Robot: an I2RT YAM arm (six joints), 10 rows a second.
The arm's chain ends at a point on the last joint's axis. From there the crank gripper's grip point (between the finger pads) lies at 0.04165 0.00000 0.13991 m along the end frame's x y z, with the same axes.
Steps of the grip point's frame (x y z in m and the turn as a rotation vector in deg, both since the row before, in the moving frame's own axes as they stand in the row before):
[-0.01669, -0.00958, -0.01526, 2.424, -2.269, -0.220]
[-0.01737, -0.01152, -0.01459, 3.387, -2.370, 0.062]
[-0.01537, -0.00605, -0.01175, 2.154, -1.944, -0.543]
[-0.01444, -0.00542, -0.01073, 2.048, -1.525, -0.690]
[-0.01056, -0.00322, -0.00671, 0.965, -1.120, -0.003]
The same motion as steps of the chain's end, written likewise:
[-0.01111, -0.00348, -0.01667, 2.424, -2.269, -0.220]
[-0.01156, -0.00325, -0.01595, 3.387, -2.370, 0.062]
[-0.01057, -0.00039, -0.01298, 2.154, -1.944, -0.543]
[-0.01067, 0.00008, -0.01169, 2.048, -1.525, -0.690]
[-0.00782, -0.00085, -0.00748, 0.965, -1.120, -0.003]

